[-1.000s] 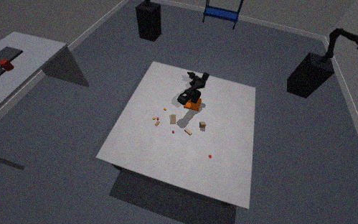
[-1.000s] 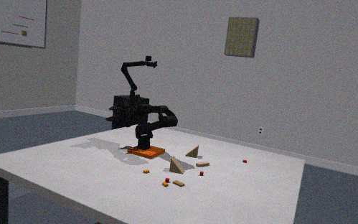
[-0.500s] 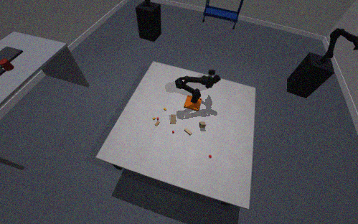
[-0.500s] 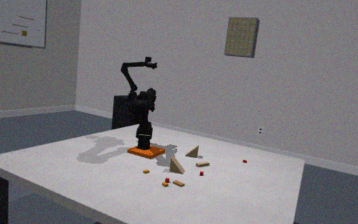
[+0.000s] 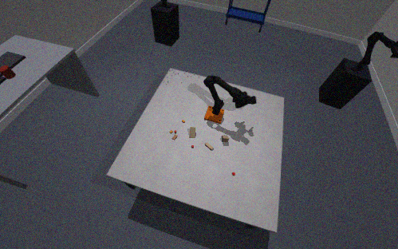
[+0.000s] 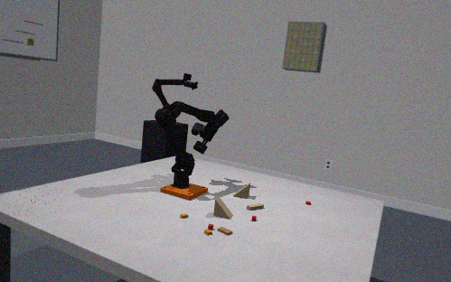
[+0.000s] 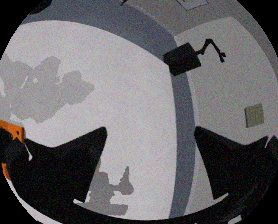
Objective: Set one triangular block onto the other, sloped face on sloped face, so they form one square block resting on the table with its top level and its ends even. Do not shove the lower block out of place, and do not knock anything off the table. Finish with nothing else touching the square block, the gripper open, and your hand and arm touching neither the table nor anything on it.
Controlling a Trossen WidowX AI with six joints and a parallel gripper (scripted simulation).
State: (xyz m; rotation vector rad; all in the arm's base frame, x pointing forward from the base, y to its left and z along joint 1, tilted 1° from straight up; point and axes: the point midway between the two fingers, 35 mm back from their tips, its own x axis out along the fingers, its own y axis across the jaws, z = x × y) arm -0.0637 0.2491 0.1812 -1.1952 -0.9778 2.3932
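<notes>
The tan triangular block lies 38 cm ahead of my gripper tip, 38 cm to the right of it and 17 cm below it.
</notes>
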